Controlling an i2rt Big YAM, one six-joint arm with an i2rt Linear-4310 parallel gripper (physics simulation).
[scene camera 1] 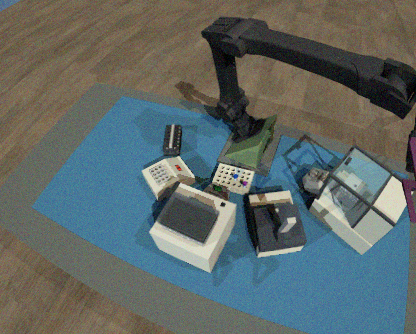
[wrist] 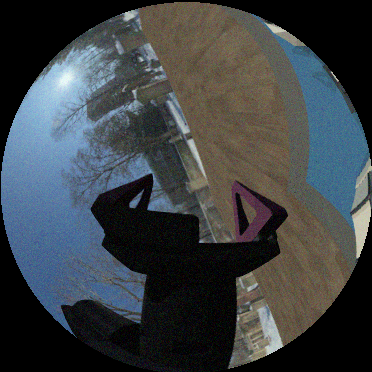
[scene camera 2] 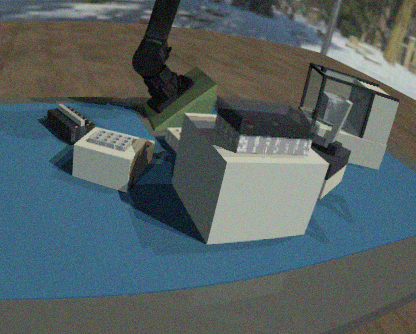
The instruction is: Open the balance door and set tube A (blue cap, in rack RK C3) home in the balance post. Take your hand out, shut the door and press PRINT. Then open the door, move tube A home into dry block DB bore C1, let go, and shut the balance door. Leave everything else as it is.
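Seen in the pictures: gripper, fingertip midpoint: (wrist: 193, 180); arm's base at its link origin: (scene camera 1: 250, 132) (scene camera 2: 171, 95).
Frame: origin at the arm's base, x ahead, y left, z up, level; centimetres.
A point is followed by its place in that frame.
The gripper (wrist: 193, 179) @(y 37.5, x 49.8, z 46.5 cm) is open and empty, its purple fingers wide apart. In scene camera 1 a purple finger (scene camera 1: 410, 199) @(y 38.5, x 45.0, z 42.7 cm) shows at the right edge, beside the balance (scene camera 1: 341, 229) @(y 40.3, x 28.5, z -1.3 cm) (scene camera 2: 378, 150) @(y 48.2, x 32.3, z 0.2 cm) with its glass enclosure. Whether the balance door is open, and the post inside, I cannot tell clearly. Tube A's blue cap (scene camera 1: 235, 176) @(y 1.3, x 21.6, z 0.0 cm) stands in the white rack (scene camera 1: 216, 183) @(y -4.4, x 24.8, z -2.6 cm), near a purple cap (scene camera 1: 244, 183) @(y 5.0, x 23.2, z 0.0 cm). The white block with a grid of bores (scene camera 1: 154, 187) @(y -22.0, x 35.7, z 0.8 cm) (scene camera 2: 97, 162) @(y -25.7, x 34.2, z -1.3 cm), apparently the dry block, sits at the left. The PRINT button cannot be made out.
A large white box (scene camera 1: 186, 250) @(y -1.1, x 53.6, z 7.6 cm) (scene camera 2: 265, 200) @(y -5.0, x 53.4, z 2.0 cm) with a dark lid stands front centre. A black-topped device (scene camera 1: 265, 237) @(y 17.1, x 40.5, z 2.6 cm) with a pale upright lever stands between it and the balance. A black strip holder (scene camera 1: 172, 140) @(y -26.7, x 13.7, z -0.7 cm) (scene camera 2: 67, 125) @(y -29.4, x 16.2, z -1.8 cm) lies back left. The green arm mount (scene camera 1: 250, 150) @(y 3.2, x 11.6, z 3.2 cm) (scene camera 2: 187, 102) @(y 0.3, x 9.9, z 1.5 cm) is behind the rack.
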